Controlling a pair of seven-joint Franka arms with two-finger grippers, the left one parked.
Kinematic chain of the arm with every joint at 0, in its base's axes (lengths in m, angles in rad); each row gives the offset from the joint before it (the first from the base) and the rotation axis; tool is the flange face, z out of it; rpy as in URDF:
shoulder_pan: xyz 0 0 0.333 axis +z
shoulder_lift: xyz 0 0 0 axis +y
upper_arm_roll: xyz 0 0 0.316 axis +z
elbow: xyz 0.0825 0 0 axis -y
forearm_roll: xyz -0.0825 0 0.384 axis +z
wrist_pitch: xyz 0 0 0 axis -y
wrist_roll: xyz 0.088 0 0 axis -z
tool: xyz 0 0 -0.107 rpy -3.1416 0 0
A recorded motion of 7 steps. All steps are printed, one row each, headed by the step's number.
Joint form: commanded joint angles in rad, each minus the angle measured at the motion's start. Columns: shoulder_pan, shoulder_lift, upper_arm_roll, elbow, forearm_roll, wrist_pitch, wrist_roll.
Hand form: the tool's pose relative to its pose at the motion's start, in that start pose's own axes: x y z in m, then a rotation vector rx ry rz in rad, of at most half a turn. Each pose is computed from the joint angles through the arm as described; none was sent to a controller.
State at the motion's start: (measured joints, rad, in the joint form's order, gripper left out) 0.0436 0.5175 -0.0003 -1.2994 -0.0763 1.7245 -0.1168
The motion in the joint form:
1: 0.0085 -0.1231 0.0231 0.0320 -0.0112 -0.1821 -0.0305
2: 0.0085 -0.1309 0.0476 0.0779 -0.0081 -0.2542 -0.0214
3: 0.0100 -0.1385 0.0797 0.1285 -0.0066 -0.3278 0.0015
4: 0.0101 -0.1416 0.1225 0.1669 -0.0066 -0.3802 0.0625
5: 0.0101 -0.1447 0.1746 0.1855 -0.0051 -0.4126 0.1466
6: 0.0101 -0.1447 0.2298 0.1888 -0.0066 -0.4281 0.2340
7: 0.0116 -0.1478 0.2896 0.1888 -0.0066 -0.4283 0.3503
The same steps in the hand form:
1: -0.0423 -0.0149 -0.0824 -0.0029 -0.0256 -0.0490
2: -0.0503 -0.0269 -0.1036 0.0086 -0.0410 -0.0590
3: -0.0597 -0.0430 -0.1268 0.0190 -0.0531 -0.0640
4: -0.0667 -0.0632 -0.1437 0.0284 -0.0606 -0.0413
5: -0.0721 -0.0884 -0.1541 0.0394 -0.0681 -0.0065
6: -0.0755 -0.1151 -0.1576 0.0468 -0.0776 0.0276
7: -0.0799 -0.1452 -0.1636 0.0557 -0.0734 0.0845

